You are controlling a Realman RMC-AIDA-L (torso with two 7-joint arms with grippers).
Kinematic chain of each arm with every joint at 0, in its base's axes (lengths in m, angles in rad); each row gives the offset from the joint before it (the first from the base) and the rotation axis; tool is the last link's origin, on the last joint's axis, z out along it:
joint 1: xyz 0 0 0.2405 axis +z
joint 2: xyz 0 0 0 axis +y
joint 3: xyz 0 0 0.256 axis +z
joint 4: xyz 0 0 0 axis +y
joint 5: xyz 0 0 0.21 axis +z
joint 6: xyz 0 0 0 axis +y
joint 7: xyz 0 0 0.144 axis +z
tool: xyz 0 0 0
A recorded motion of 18 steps. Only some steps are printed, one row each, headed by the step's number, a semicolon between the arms.
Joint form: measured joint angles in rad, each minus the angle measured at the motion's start. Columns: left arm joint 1, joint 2, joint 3, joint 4, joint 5, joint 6, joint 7; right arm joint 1, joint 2, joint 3, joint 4, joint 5, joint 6, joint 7.
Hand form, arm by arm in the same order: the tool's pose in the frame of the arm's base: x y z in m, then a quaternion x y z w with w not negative. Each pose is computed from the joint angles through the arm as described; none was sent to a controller.
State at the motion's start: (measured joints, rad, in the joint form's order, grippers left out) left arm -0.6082 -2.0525 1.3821 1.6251 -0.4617 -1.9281 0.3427; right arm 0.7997 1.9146 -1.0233 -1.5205 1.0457 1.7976 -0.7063
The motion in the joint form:
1: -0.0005 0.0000 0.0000 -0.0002 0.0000 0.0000 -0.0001; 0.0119 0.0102 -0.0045 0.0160 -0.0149 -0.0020 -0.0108
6: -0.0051 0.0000 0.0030 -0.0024 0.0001 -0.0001 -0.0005; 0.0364 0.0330 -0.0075 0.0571 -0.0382 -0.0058 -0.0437
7: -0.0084 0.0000 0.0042 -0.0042 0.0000 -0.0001 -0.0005; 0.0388 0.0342 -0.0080 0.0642 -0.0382 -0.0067 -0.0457
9: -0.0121 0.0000 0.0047 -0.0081 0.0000 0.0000 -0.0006; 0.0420 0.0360 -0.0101 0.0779 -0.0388 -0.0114 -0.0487
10: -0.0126 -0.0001 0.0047 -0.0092 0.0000 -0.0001 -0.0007; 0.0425 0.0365 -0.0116 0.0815 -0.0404 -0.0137 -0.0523
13: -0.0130 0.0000 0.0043 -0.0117 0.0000 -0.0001 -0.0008; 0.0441 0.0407 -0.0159 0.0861 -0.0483 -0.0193 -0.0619
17: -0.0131 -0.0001 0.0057 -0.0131 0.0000 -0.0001 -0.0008; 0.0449 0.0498 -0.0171 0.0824 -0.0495 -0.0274 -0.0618
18: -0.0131 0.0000 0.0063 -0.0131 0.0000 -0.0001 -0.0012; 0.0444 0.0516 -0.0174 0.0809 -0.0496 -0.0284 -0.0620
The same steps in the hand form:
1: -0.1573 0.3220 0.0453 -0.86961 -0.38608 0.24666 0.18405; 0.0637 0.3723 0.1097 -0.97558 0.17334 0.04495 0.12718
6: -0.1560 0.3225 0.0446 -0.87037 -0.38394 0.24770 0.18354; 0.0612 0.3756 0.0980 -0.97859 0.16656 0.04058 0.11391
7: -0.1552 0.3229 0.0443 -0.87089 -0.38265 0.24815 0.18319; 0.0612 0.3760 0.0968 -0.97873 0.16725 0.04072 0.11162
9: -0.1547 0.3234 0.0438 -0.87109 -0.38211 0.24878 0.18247; 0.0616 0.3772 0.0945 -0.97869 0.16944 0.04103 0.10848
10: -0.1547 0.3235 0.0437 -0.87103 -0.38229 0.24898 0.18214; 0.0619 0.3776 0.0938 -0.97885 0.16880 0.04036 0.10831
13: -0.1551 0.3235 0.0435 -0.87069 -0.38307 0.24939 0.18157; 0.0621 0.3783 0.0913 -0.97944 0.16558 0.03790 0.10880
17: -0.1552 0.3234 0.0432 -0.87065 -0.38298 0.25011 0.18091; 0.0599 0.3782 0.0889 -0.97950 0.16391 0.04202 0.10928
18: -0.1552 0.3234 0.0431 -0.87062 -0.38295 0.25029 0.18091; 0.0596 0.3780 0.0884 -0.97954 0.16347 0.04267 0.10931

